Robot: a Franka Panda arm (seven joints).
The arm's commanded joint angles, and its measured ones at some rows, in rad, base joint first. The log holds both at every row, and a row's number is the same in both.
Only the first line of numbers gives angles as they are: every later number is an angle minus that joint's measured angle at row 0.
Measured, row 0:
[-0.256 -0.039 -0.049 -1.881 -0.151 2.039 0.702]
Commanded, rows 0 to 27:
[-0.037 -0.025 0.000 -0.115 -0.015 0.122 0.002]
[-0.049 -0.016 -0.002 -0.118 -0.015 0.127 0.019]
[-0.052 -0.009 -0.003 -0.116 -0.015 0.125 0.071]
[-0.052 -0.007 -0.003 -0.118 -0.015 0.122 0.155]
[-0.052 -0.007 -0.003 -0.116 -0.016 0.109 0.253]
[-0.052 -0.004 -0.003 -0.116 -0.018 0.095 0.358]
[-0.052 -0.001 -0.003 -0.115 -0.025 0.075 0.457]
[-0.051 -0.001 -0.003 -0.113 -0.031 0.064 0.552]
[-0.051 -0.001 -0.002 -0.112 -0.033 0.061 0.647]
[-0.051 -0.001 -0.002 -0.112 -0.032 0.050 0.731]
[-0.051 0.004 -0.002 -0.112 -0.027 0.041 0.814]
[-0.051 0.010 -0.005 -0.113 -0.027 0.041 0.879]
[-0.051 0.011 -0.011 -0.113 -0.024 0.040 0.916]
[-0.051 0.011 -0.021 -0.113 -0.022 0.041 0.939]
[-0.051 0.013 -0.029 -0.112 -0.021 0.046 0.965]
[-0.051 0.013 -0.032 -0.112 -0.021 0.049 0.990]
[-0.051 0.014 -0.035 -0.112 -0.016 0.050 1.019]
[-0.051 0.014 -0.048 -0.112 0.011 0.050 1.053]
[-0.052 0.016 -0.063 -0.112 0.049 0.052 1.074]
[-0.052 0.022 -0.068 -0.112 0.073 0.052 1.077]
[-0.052 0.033 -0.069 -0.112 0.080 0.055 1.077]
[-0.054 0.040 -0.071 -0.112 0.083 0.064 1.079]
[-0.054 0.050 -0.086 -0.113 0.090 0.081 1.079]
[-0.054 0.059 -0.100 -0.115 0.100 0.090 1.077]
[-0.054 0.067 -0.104 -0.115 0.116 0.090 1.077]
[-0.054 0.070 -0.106 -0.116 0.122 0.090 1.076]
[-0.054 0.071 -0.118 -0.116 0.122 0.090 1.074]
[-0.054 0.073 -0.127 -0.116 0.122 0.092 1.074]
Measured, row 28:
[-0.053 0.069 -0.108 -0.113 0.106 0.073 1.062]
